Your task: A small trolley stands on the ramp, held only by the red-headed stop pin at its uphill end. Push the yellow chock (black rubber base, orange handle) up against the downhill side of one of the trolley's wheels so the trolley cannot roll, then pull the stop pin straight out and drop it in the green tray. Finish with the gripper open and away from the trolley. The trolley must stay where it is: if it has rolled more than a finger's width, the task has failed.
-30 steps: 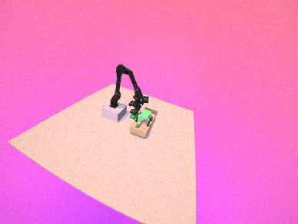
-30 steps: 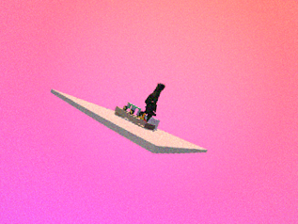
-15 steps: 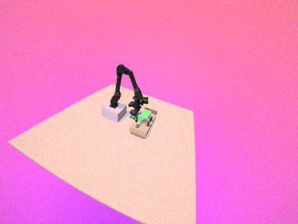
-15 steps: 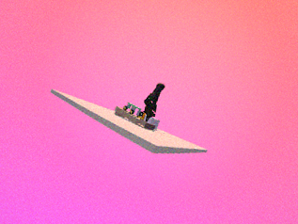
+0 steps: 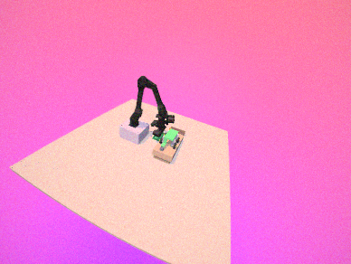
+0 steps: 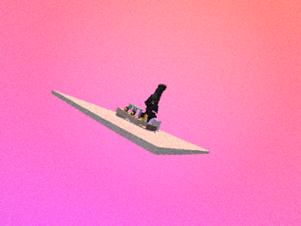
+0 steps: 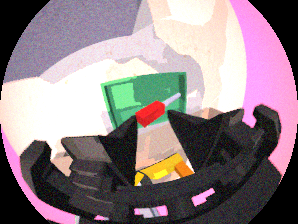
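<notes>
Right now my gripper tip is 2 cm to the right of the red-headed stop pin and 1 cm above it. Round my gripper tip: yellow chock 7 cm ahead, 4 cm above; trolley 11 cm ahead, 10 cm to the right, 7 cm above.
</notes>
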